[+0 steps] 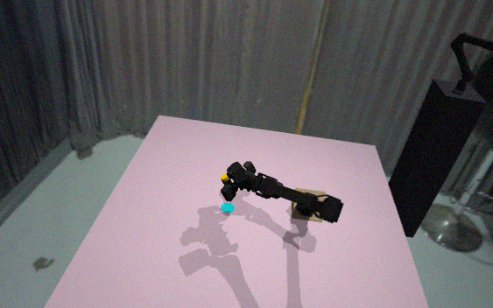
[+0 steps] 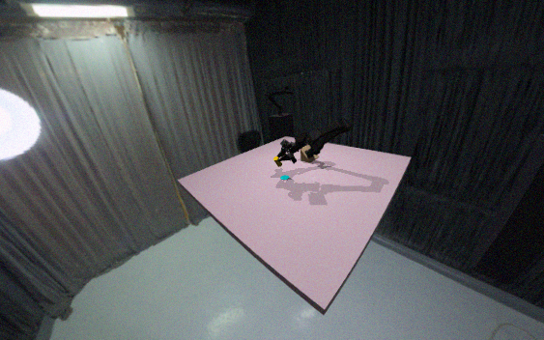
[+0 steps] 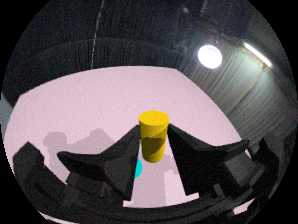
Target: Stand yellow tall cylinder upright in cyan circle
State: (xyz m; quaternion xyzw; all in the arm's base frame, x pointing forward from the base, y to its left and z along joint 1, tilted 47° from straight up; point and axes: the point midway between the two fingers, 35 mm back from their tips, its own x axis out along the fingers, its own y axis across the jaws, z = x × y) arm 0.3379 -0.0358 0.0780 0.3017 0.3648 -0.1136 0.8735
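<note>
Right now the cyan circle is 130 mm below my gripper tip, 30 mm to the left of it and 20 mm behind it. From my gripper tip the other things lie so: yellow tall cylinder (20 mm below, 10 mm behind).
</note>
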